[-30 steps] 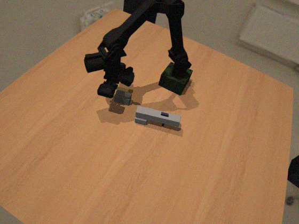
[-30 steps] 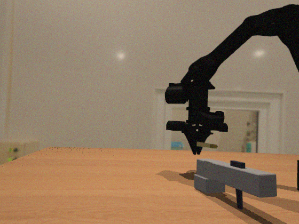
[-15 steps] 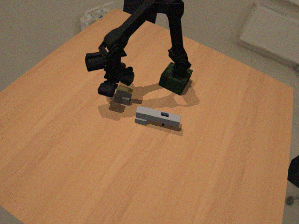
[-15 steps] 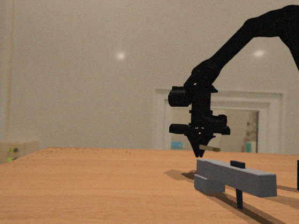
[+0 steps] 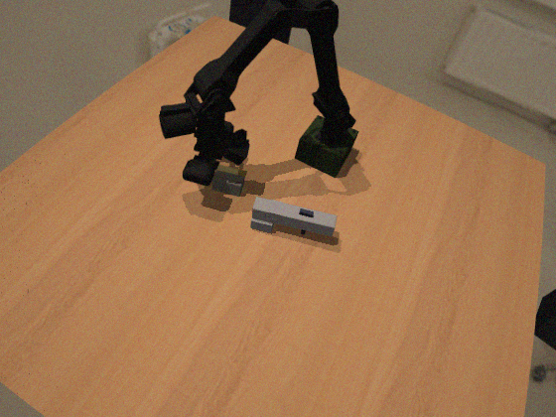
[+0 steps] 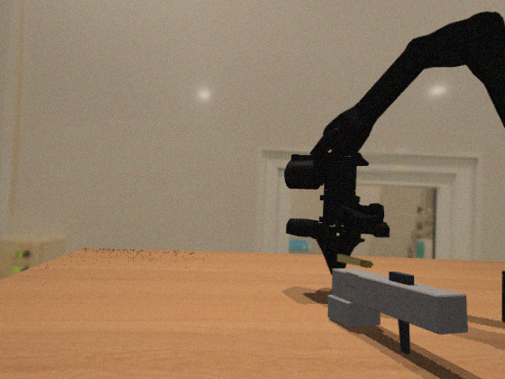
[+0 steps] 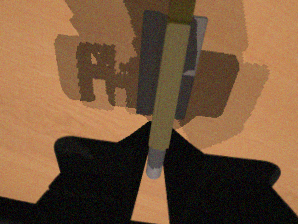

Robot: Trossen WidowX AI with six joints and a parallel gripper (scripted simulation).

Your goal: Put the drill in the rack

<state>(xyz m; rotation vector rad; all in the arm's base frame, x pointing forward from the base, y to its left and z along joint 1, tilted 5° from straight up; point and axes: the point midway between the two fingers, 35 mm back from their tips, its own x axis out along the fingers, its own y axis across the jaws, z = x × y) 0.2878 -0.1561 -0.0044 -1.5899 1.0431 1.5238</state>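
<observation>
My gripper tip is 20 mm past the drill, 30 mm to the right of it and 30 mm below it. Round my gripper tip: grey block housing (30 mm behind, 230 mm to the left, 20 mm above); then dark key (40 mm behind, 250 mm to the left, 20 mm above); then grey rack (20 mm behind, 50 mm to the left, 10 mm below).
</observation>
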